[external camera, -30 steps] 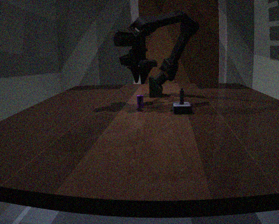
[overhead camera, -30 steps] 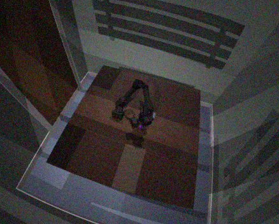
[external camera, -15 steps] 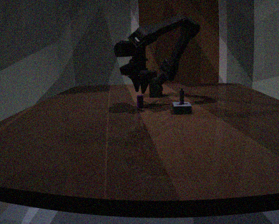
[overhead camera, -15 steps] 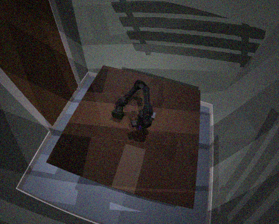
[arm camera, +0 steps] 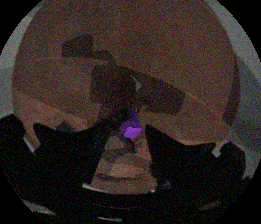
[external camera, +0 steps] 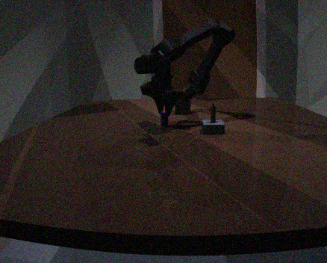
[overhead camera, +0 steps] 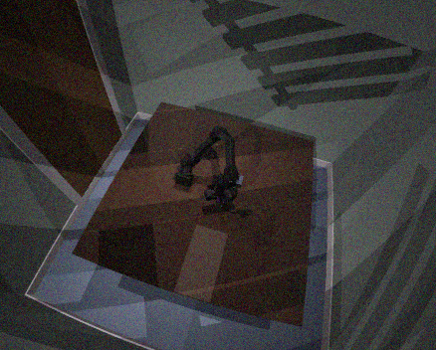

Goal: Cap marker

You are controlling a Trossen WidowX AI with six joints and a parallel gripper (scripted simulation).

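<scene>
Right now the purple cap is 10 mm below my gripper tip. Also, from my gripper tip: grey holder block 180 mm to the left, 60 mm ahead, 30 mm below.
</scene>
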